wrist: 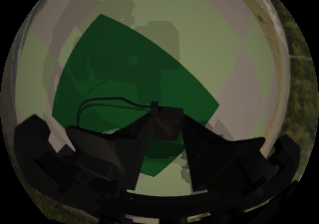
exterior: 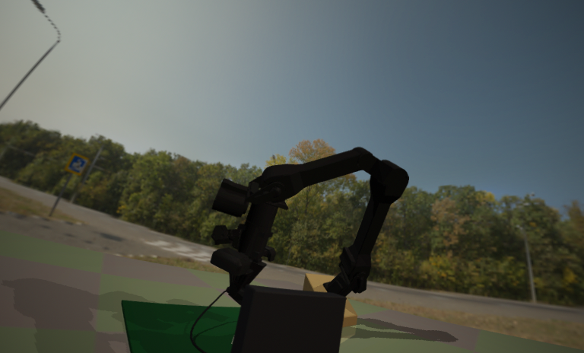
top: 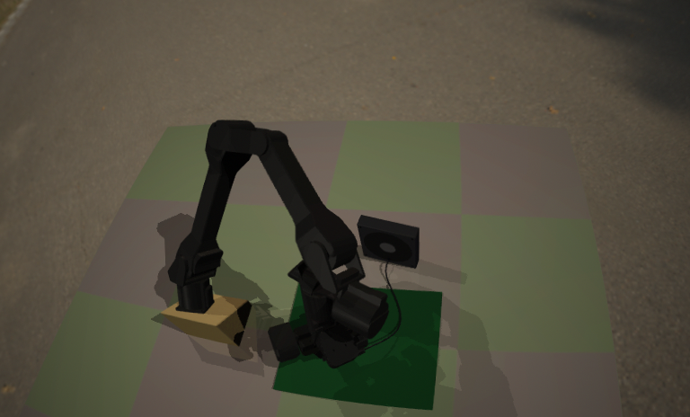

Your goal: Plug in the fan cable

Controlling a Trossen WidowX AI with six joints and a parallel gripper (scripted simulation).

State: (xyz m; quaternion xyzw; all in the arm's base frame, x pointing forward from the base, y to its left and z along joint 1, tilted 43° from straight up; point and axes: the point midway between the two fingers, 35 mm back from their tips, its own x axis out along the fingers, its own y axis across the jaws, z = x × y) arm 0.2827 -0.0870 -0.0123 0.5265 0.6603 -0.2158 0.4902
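Right now the green board is 7 cm below my gripper tip, 5 cm ahead of it and 4 cm to the left of it. Also, from my gripper tip: black plug 1 cm to the left; then black fan 22 cm to the left, 11 cm ahead.
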